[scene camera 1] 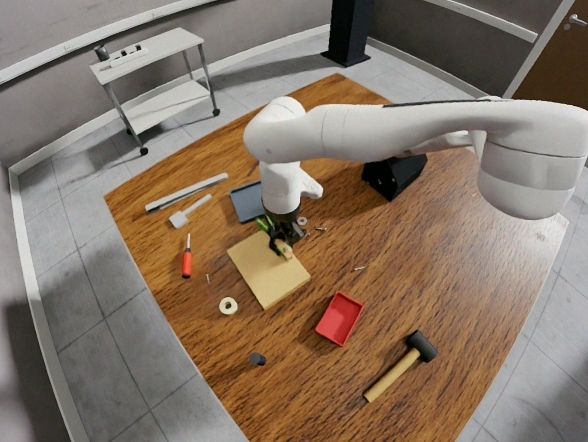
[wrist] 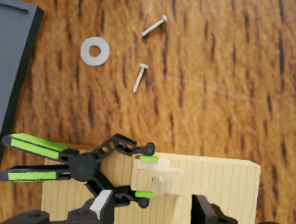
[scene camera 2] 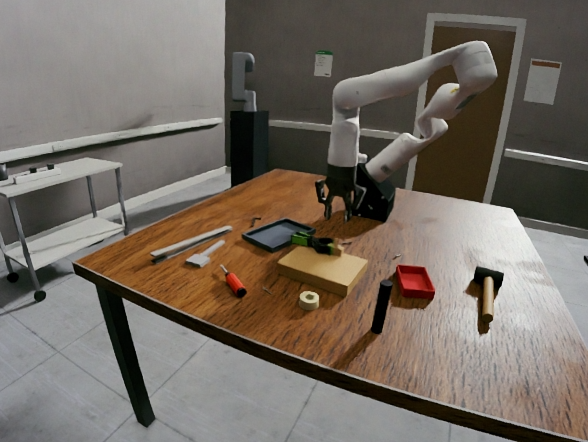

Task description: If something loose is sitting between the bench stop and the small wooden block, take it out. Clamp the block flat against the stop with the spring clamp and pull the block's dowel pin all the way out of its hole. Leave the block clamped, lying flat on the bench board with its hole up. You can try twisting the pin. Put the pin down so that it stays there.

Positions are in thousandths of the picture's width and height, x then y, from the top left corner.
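My gripper (scene camera 1: 484, 535) (scene camera 2: 572, 499). Dark grey tray (scene camera 1: 421, 447) (scene camera 2: 463, 537). Hammer (scene camera 1: 715, 782) (scene camera 2: 819, 621), out of frame in the wrist view.
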